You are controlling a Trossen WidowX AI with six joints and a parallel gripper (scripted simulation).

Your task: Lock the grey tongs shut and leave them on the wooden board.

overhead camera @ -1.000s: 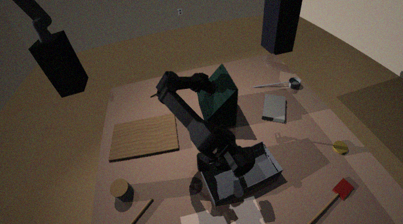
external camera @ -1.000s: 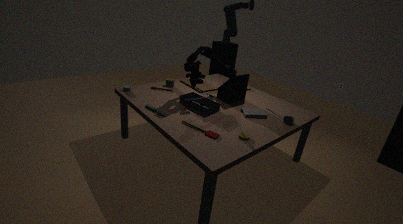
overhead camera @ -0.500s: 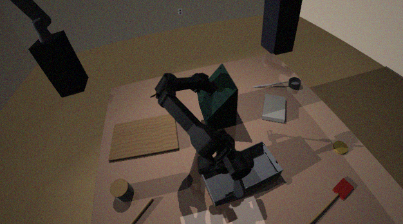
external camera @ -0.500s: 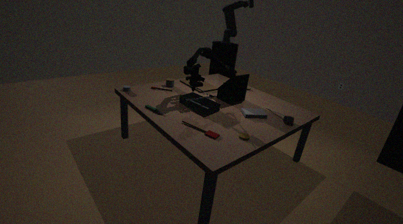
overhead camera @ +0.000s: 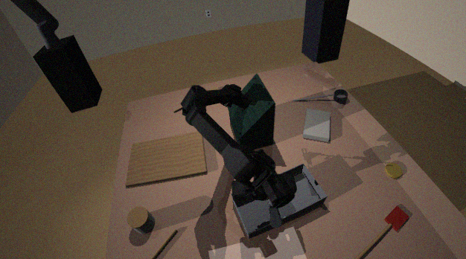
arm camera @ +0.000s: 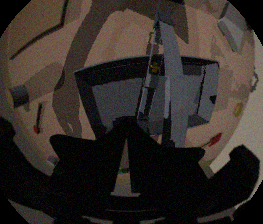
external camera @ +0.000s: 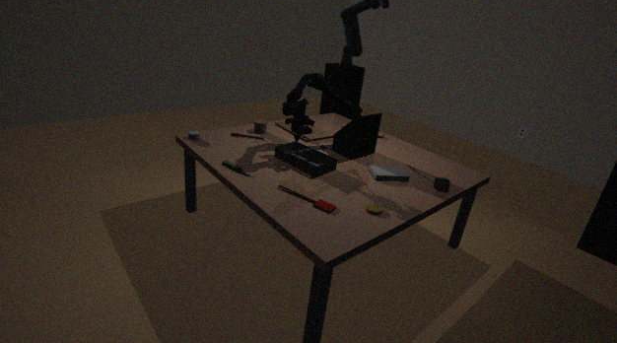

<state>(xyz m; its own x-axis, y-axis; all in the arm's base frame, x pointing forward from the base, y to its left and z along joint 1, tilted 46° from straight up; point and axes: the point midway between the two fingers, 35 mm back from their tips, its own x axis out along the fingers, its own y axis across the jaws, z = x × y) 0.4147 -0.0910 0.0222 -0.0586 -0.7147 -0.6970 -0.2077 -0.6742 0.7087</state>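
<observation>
Now: the roasting tin 7 cm below my gripper tip, 6 cm to the left of it and 1 cm behind it. From my gripper tip the other things lie so: red spatula (37 cm to the left, 23 cm ahead, 10 cm below); then tan-topped cylinder (44 cm to the right, 8 cm behind, 7 cm below); then wooden board (37 cm behind, 32 cm to the right, 10 cm below).
</observation>
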